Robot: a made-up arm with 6 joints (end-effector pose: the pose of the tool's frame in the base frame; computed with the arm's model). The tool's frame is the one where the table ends.
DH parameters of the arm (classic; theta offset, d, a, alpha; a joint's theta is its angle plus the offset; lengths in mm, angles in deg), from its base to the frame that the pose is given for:
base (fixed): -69.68 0 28.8 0
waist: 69.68 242 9 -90
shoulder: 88.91 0 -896.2 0
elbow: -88.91 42 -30 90
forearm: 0 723 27 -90
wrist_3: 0 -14 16 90
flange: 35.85 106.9 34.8 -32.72
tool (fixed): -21.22 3.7 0 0
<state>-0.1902 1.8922 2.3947 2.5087 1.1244 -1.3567</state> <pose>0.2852 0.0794 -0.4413 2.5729 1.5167 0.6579</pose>
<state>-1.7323 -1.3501 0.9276 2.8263 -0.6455 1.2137</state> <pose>0.2165 1.1601 1.1628 -0.1422 -1.0533 2.4812</pose>
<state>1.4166 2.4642 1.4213 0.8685 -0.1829 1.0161</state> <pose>-0.0516 0.0276 -1.0816 0.6306 2.4558 -0.1909</pose>
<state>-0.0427 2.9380 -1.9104 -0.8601 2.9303 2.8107</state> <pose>0.7417 -0.0836 -0.3067 1.7965 -0.5991 -1.3427</pose>
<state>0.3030 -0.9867 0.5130 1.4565 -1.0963 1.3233</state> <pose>-1.0804 -0.3949 1.3857 0.0266 1.9033 -1.7083</pose>
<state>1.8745 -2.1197 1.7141 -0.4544 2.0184 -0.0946</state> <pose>0.2894 -0.9185 0.3702 -1.1163 1.0601 1.8355</pose>
